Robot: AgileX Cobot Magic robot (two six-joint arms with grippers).
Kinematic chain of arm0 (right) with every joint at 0, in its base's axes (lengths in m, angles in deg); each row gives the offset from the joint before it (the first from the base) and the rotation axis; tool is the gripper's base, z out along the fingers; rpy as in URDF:
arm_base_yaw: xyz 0 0 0.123 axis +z
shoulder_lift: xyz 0 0 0 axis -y
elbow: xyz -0.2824 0 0.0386 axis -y
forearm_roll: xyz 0.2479 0 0.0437 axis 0.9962 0 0.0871
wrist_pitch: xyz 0 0 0 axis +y
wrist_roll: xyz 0.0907 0 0.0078 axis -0.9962 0 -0.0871
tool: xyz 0 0 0 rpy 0 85 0
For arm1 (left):
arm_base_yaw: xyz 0 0 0.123 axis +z
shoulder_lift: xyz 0 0 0 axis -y
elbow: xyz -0.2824 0 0.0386 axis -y
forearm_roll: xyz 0.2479 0 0.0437 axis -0.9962 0 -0.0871
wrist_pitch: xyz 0 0 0 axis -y
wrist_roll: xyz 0.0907 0 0.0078 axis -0.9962 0 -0.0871
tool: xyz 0 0 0 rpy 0 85 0
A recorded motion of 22 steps. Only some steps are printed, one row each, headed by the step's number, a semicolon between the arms.
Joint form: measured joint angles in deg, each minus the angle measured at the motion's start. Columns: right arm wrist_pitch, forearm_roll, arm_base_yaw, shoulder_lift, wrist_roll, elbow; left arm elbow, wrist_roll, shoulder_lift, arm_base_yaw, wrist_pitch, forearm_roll.
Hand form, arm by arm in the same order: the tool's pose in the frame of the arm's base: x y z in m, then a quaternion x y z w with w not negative. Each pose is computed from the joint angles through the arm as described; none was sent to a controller.
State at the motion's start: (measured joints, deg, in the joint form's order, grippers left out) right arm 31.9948 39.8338 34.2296 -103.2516 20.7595 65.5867; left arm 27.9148 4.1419 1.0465 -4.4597 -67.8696 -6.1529
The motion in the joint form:
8: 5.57 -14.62 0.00 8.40 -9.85 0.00; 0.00 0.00 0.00 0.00 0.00 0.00
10: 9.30 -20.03 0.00 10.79 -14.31 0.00; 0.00 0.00 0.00 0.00 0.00 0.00
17: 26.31 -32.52 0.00 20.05 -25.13 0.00; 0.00 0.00 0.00 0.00 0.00 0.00
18: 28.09 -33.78 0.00 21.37 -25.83 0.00; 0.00 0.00 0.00 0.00 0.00 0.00
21: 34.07 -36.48 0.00 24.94 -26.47 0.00; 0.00 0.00 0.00 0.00 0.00 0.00
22: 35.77 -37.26 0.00 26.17 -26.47 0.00; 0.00 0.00 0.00 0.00 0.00 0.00
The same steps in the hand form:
8: 0.2719 0.2137 0.2426 -0.23823 0.92604 0.21563 0.19800; -0.0114 0.0100 0.2642 -0.00308 0.88131 0.01803 0.47218
10: 0.2646 0.2047 0.2524 -0.23990 0.93301 0.19112 0.18817; -0.0114 0.0100 0.2642 -0.00308 0.88131 0.01803 0.47218
17: 0.2294 0.1680 0.2892 -0.23031 0.95714 0.11042 0.13658; -0.0114 0.0100 0.2642 -0.00308 0.88131 0.01803 0.47218
18: 0.2248 0.1630 0.2945 -0.23007 0.95840 0.10087 0.13552; -0.0114 0.0100 0.2642 -0.00308 0.88131 0.01803 0.47218
21: 0.2100 0.1488 0.3081 -0.23601 0.96106 0.07459 0.12284; -0.0114 0.0100 0.2642 -0.00308 0.88131 0.01803 0.47218
22: 0.2051 0.1442 0.3127 -0.23853 0.96119 0.06720 0.12123; -0.0114 0.0100 0.2642 -0.00308 0.88131 0.01803 0.47218

